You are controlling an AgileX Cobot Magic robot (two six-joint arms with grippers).
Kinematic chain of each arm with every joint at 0, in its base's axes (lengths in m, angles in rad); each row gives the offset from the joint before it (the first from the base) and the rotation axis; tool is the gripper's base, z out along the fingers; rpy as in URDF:
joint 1: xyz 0 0 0.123 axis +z
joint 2: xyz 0 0 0 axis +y
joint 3: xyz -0.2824 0 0.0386 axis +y
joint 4: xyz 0.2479 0 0.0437 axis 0.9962 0 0.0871
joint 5: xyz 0 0 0 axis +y
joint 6: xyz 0.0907 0 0.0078 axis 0.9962 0 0.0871
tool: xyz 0 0 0 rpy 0 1.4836 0
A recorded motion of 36 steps. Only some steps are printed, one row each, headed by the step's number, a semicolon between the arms.
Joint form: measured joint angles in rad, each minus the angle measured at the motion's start. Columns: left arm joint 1, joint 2, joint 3, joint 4, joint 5, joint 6; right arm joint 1, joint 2, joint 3, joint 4, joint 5, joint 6.
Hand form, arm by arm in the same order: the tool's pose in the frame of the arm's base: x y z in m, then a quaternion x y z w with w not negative. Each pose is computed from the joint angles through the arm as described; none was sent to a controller.
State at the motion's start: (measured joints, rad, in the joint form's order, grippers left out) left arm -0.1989 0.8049 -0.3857 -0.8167 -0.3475 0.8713; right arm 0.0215 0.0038 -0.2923 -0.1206 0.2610 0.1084
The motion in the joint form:
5: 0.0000 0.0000 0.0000 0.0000 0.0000 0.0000; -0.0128 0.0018 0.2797 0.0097 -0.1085 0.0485
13: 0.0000 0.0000 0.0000 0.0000 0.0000 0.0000; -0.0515 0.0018 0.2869 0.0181 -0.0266 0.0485
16: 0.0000 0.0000 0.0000 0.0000 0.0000 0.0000; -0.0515 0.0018 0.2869 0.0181 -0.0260 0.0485
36: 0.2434 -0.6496 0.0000 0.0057 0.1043 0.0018; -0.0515 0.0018 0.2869 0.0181 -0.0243 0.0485
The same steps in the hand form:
5: 0.1654 -0.0104 0.2844 0.02012 0.73662 0.05417 0.67383; 0.0563 -0.0011 0.2033 0.01979 0.72683 0.01310 0.68641
13: 0.1654 -0.0104 0.2844 0.02012 0.73662 0.05417 0.67383; 0.0557 -0.0038 0.1934 0.04074 0.75576 -0.00011 0.65358
16: 0.1654 -0.0104 0.2844 0.02012 0.73662 0.05417 0.67383; 0.0556 -0.0039 0.1934 0.04077 0.75595 -0.00013 0.65336
36: 0.0369 0.0175 0.3458 -0.06671 0.51499 0.09694 0.84908; 0.0556 -0.0039 0.1932 0.04086 0.75650 -0.00020 0.65272

